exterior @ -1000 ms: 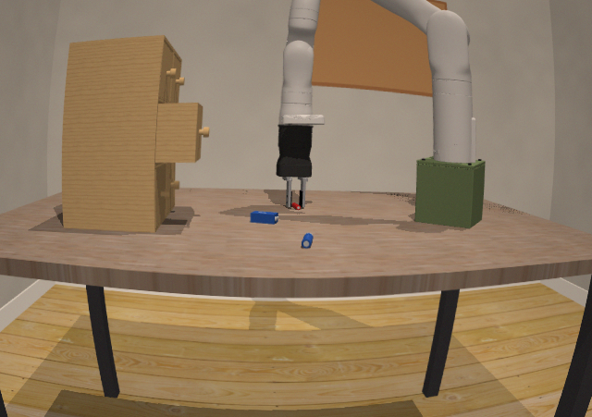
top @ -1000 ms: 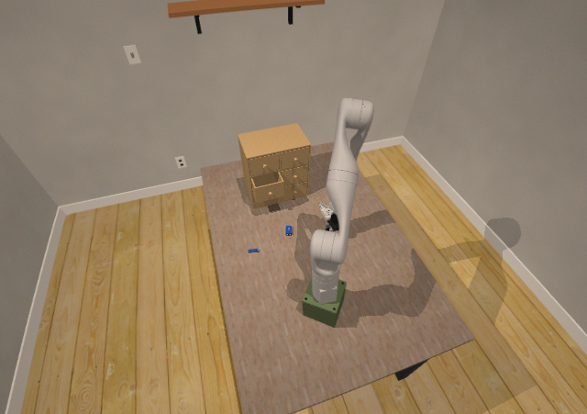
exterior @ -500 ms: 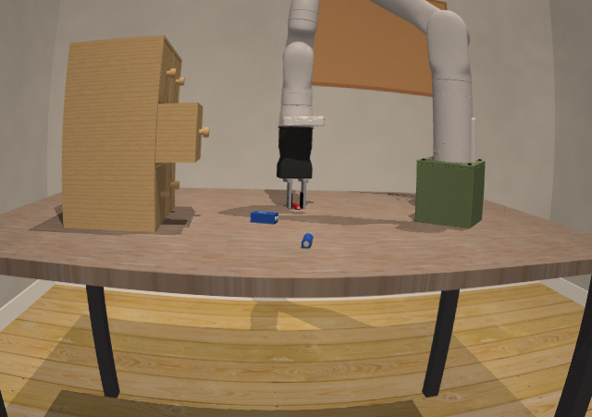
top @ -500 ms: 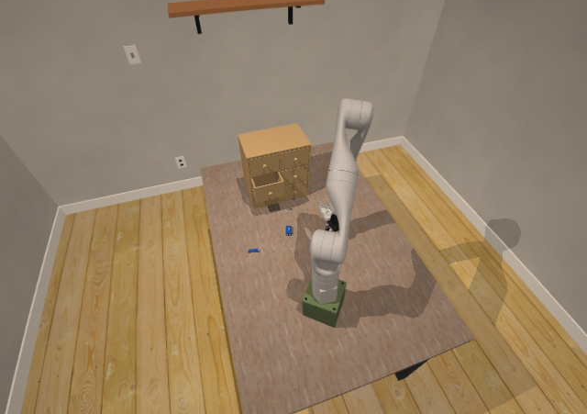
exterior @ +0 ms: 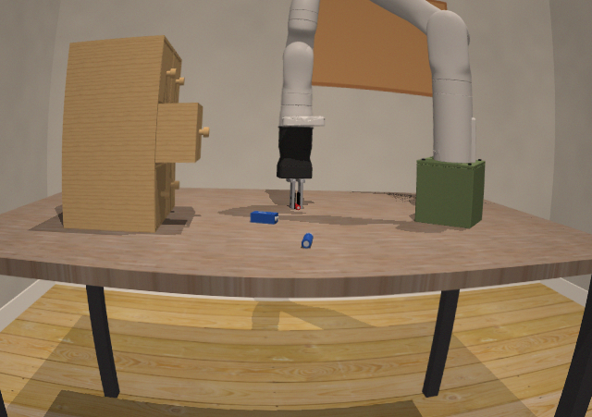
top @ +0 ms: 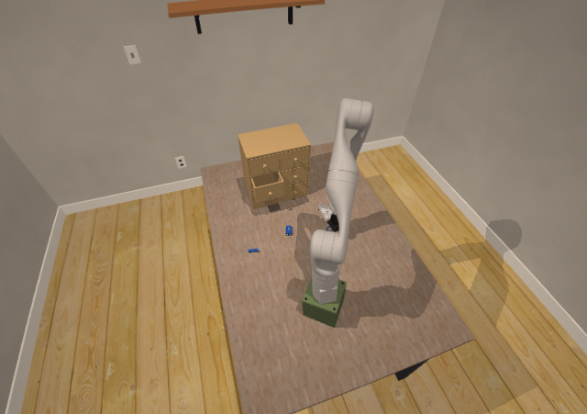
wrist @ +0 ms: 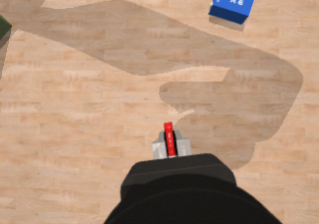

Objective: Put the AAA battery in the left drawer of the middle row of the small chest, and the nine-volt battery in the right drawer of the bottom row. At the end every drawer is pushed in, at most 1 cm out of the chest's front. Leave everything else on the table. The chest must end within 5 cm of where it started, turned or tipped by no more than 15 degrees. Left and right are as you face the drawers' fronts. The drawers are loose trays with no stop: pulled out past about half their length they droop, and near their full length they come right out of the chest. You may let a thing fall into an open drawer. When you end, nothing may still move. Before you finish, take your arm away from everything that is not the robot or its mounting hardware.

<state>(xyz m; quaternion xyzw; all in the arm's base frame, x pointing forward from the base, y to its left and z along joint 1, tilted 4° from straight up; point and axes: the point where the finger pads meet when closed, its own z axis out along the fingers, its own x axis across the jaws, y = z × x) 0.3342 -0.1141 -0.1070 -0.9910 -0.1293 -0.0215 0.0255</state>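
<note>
Right now the blue nine-volt battery is 50 mm ahead of my hand, 180 mm to the left of it and 10 mm below it. Round my hand: blue AAA battery 20 mm behind, 360 mm to the left, 10 mm below; then red cylinder battery 10 mm below.
</note>
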